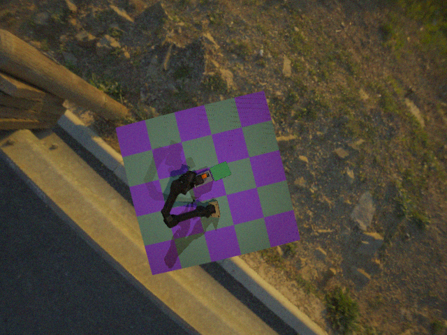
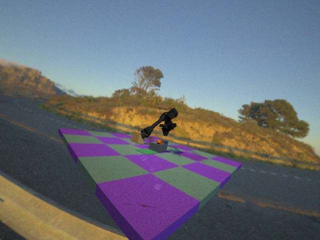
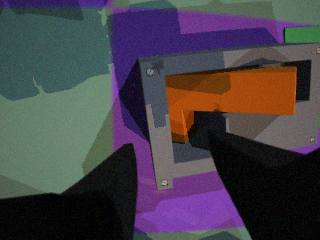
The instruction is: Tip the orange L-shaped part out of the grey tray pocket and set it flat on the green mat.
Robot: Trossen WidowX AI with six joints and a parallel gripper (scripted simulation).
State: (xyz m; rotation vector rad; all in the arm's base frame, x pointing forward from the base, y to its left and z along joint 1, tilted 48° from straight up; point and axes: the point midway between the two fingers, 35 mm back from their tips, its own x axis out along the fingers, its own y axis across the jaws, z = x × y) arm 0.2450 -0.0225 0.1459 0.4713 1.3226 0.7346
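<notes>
Right now my gripper tip is 4 cm to the left of the orange L-shaped part and 9 cm above it. Also, from my gripper tip: green mat 3 cm ahead, 22 cm to the right, 14 cm below.
</notes>
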